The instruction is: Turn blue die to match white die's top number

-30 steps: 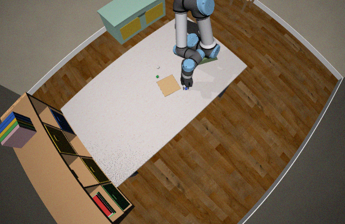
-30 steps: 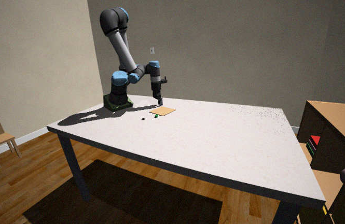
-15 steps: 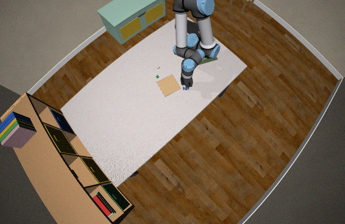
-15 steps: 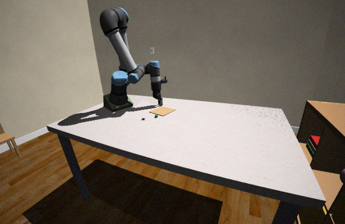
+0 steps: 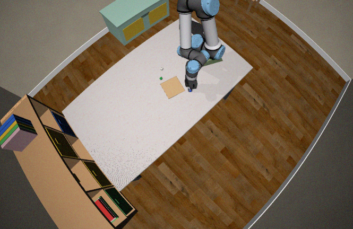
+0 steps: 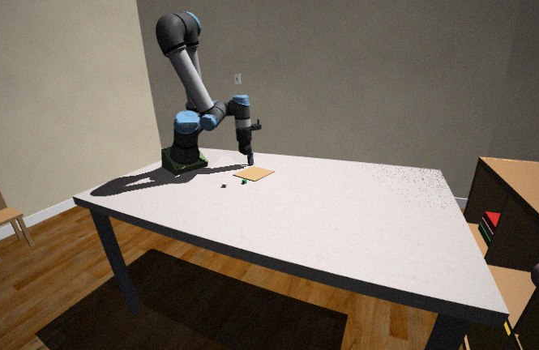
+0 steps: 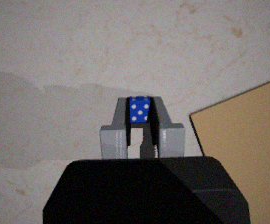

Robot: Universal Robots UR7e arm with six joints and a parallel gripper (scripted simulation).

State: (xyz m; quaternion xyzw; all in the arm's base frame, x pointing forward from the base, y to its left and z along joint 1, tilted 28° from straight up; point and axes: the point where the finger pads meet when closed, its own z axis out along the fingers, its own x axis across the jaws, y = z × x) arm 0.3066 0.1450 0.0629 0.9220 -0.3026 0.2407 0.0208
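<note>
My gripper is now 1 cm above the blue die. From my hand the other things lie so: green die: 23 cm to the right, 8 cm ahead, 1 cm below; white die: 29 cm to the right, 2 cm ahead, 1 cm below; tan mat: 12 cm to the right, 7 cm ahead, 2 cm below.
</note>
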